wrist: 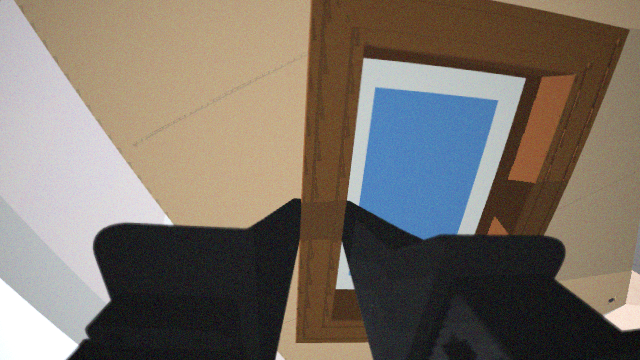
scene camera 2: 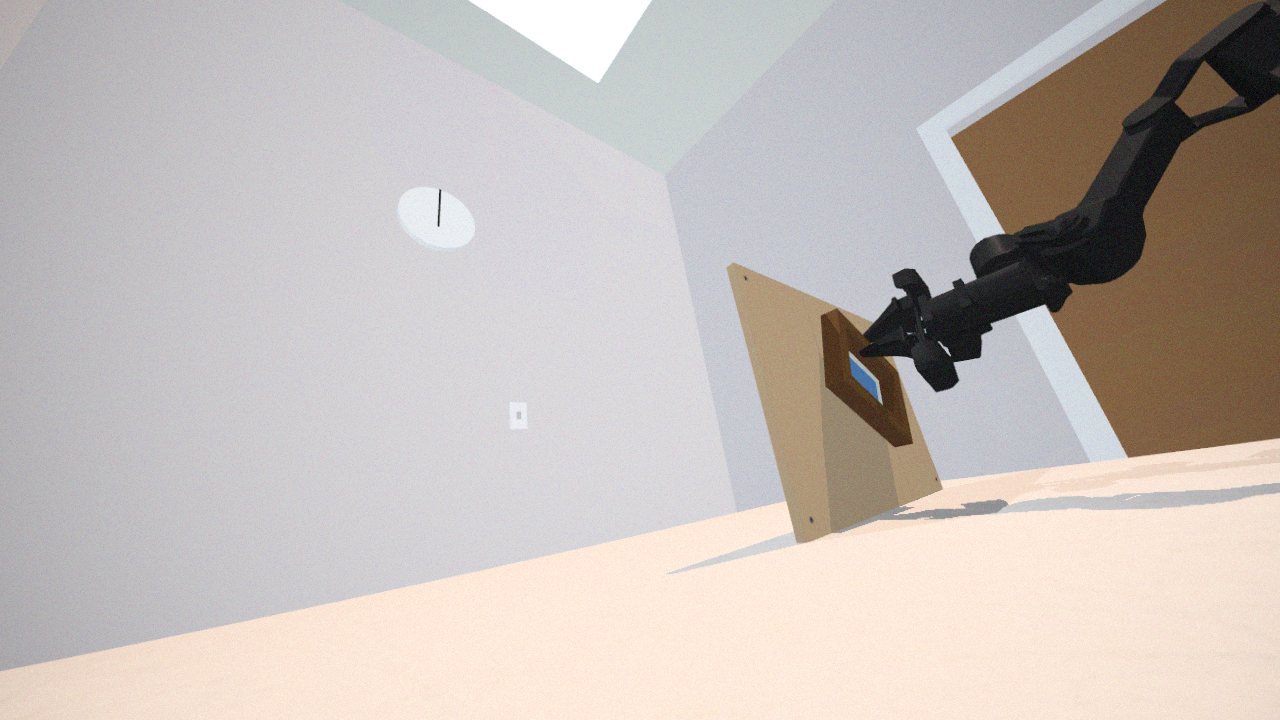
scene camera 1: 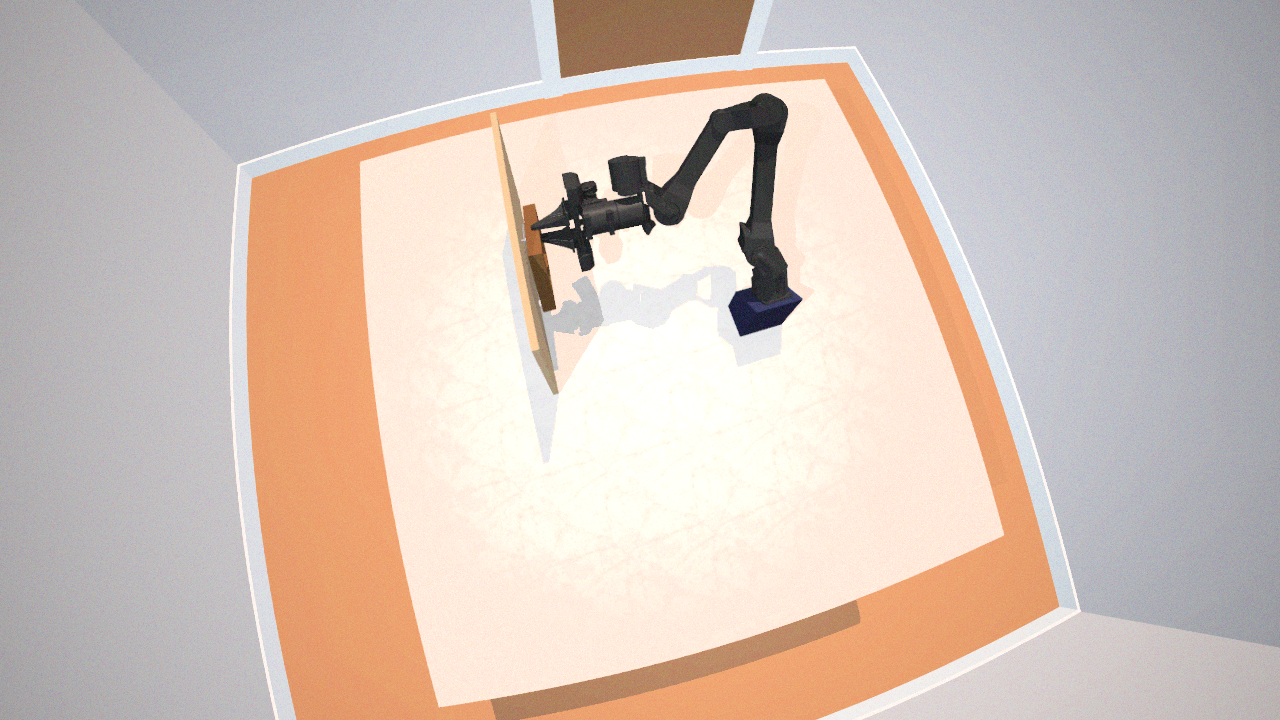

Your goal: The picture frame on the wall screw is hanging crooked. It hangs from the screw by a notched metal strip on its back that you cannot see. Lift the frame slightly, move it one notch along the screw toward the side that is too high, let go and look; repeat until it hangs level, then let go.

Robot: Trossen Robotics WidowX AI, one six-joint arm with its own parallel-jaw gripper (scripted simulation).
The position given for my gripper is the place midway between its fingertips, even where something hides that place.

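My gripper point(scene camera 2: 859, 348), point(wrist: 320, 208), point(scene camera 1: 532, 233) is holding a brown wooden picture frame point(scene camera 1: 537, 256). A tan wall board point(scene camera 2: 836, 470), point(wrist: 208, 110), point(scene camera 1: 532, 311) is visible too.
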